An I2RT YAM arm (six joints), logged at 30 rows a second.
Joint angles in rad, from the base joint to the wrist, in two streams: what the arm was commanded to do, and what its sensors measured. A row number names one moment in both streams.
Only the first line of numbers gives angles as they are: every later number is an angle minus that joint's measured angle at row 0.
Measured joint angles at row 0:
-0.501 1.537 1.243 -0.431 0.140 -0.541
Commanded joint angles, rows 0 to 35:
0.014 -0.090 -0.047 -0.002 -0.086 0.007
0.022 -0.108 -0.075 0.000 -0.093 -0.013
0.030 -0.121 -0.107 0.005 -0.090 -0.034
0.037 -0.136 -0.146 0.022 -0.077 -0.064
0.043 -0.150 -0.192 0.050 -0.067 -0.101
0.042 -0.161 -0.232 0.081 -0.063 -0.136
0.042 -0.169 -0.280 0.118 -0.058 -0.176
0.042 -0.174 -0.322 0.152 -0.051 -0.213
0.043 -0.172 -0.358 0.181 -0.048 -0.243
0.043 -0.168 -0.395 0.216 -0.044 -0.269
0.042 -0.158 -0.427 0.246 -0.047 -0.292
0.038 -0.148 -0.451 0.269 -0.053 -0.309
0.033 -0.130 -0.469 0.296 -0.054 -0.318
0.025 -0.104 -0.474 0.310 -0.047 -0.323
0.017 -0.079 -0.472 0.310 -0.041 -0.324
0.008 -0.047 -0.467 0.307 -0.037 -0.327
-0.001 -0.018 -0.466 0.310 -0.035 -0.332
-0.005 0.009 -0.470 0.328 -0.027 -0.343
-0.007 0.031 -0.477 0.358 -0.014 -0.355
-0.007 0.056 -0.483 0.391 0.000 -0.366
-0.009 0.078 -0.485 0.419 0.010 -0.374
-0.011 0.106 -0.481 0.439 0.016 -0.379
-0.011 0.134 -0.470 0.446 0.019 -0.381
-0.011 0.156 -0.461 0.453 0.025 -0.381
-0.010 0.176 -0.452 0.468 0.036 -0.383
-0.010 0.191 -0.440 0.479 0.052 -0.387
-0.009 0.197 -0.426 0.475 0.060 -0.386
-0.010 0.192 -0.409 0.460 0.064 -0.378
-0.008 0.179 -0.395 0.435 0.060 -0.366
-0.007 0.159 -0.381 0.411 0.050 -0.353
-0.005 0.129 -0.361 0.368 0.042 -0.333
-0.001 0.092 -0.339 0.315 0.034 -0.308
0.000 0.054 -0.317 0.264 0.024 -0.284
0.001 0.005 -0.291 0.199 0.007 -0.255
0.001 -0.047 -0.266 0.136 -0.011 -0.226
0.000 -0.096 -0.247 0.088 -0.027 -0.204
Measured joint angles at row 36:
-0.005 0.046 -0.318 0.235 0.020 -0.290
